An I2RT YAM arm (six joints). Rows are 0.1 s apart.
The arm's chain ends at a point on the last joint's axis. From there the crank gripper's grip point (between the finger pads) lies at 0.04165 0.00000 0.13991 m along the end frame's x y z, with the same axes.
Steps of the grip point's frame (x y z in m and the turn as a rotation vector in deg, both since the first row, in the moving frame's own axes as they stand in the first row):
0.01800 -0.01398 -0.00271 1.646 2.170 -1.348
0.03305 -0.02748 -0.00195 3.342 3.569 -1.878
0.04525 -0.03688 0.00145 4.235 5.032 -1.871
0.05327 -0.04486 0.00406 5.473 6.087 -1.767
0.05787 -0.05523 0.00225 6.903 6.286 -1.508
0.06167 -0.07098 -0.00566 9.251 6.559 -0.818
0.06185 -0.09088 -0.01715 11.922 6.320 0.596
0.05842 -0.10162 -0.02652 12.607 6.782 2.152
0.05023 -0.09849 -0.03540 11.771 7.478 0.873
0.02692 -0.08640 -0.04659 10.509 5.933 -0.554
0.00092 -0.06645 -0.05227 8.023 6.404 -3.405
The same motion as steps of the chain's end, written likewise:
0.01279 -0.00894 -0.00096 1.646 2.170 -1.348
0.02458 -0.01790 0.00119 3.342 3.569 -1.878
0.03334 -0.02514 0.00607 4.235 5.032 -1.871
0.03892 -0.03025 0.00996 5.473 6.087 -1.767
0.04308 -0.03743 0.00872 6.903 6.286 -1.508
0.04620 -0.04822 0.00186 9.251 6.559 -0.818
0.04666 -0.06302 -0.00878 11.922 6.320 0.596
0.04178 -0.07356 -0.01747 12.607 6.782 2.152
0.03229 -0.07135 -0.02596 11.771 7.478 0.873
0.01289 -0.06085 -0.03918 10.509 5.933 -0.554
-0.01371 -0.04438 -0.04523 8.023 6.404 -3.405

